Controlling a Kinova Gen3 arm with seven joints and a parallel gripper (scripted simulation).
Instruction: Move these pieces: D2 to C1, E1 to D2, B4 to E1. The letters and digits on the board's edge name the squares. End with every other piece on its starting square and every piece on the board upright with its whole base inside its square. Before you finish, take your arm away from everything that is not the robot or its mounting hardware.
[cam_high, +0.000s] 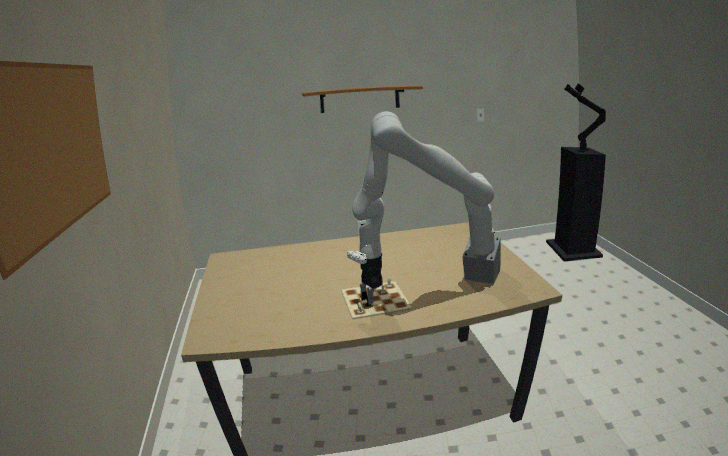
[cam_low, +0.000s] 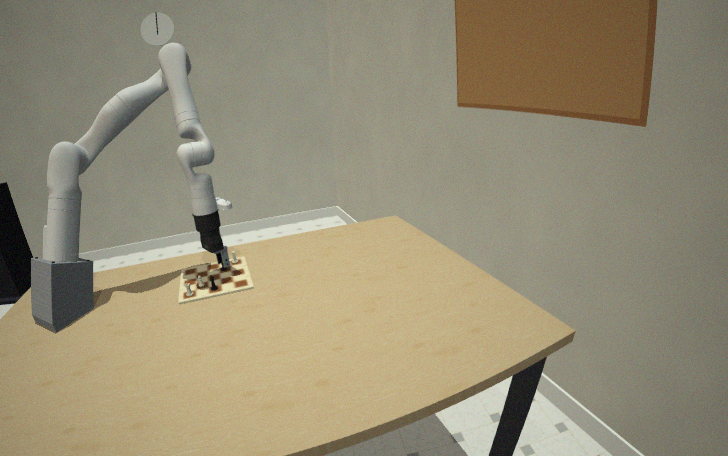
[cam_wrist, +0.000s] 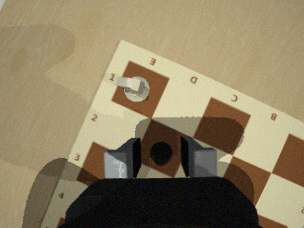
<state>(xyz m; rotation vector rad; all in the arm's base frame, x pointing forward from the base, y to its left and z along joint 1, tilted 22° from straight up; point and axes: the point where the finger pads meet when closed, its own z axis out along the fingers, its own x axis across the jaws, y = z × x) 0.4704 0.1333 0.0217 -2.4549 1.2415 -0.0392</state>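
My hand is 50 mm to the right of the white piece, 30 mm short of it and 20 mm above it. The rest, counted from my hand: chessboard: 50 mm to the right, 40 mm below, 30 mm behind.
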